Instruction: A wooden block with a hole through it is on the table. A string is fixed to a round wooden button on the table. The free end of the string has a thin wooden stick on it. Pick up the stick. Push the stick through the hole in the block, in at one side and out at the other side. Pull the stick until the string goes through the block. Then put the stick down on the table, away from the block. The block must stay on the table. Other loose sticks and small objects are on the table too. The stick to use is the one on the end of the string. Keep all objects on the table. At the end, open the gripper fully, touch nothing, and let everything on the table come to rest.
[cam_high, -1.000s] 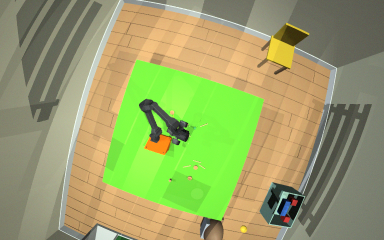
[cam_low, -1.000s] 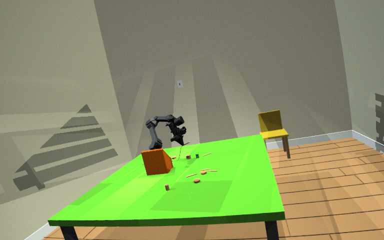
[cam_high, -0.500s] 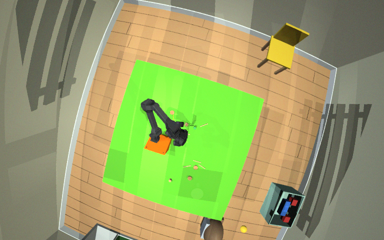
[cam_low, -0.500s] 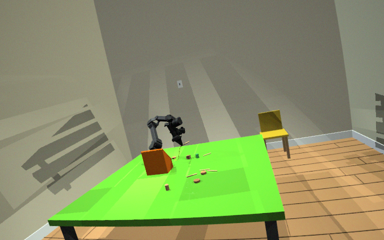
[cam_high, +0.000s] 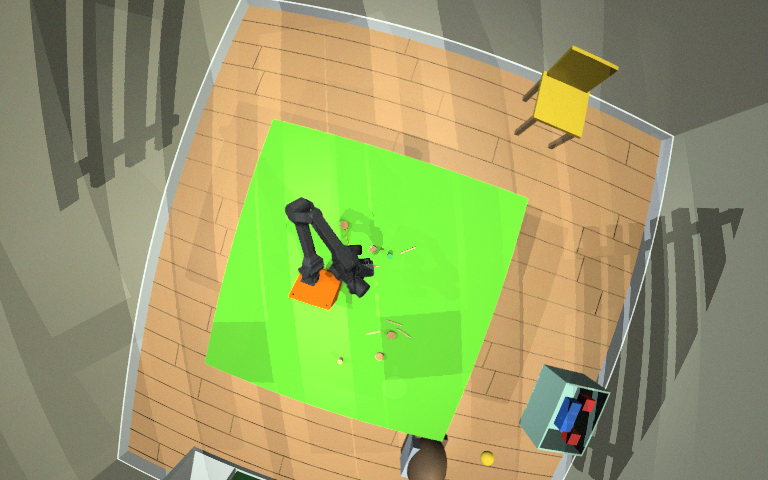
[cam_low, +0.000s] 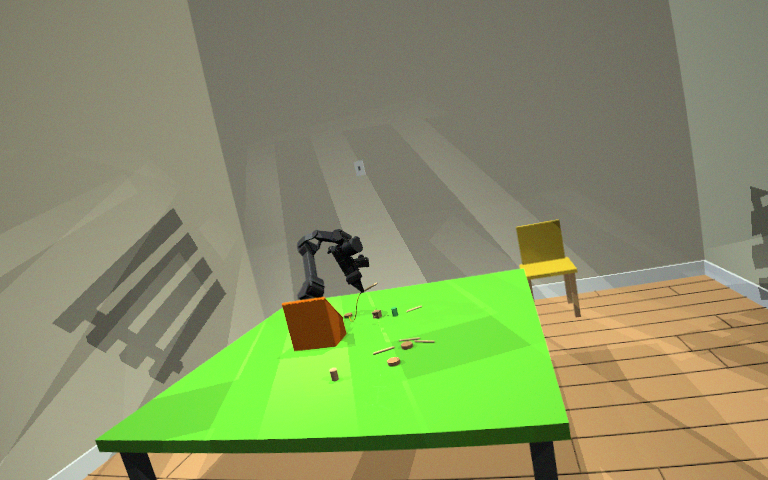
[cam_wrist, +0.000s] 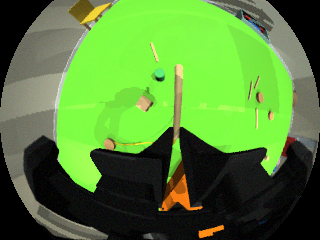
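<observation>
Now: the wooden block 12 cm below my gripper tip, 7 cm to the left of it and 1 cm ahead of it. Also, from my gripper tip: round button (15 cm behind, 14 cm to the left, 13 cm below); green cylinder (12 cm below, 9 cm ahead, 7 cm to the left).
</observation>
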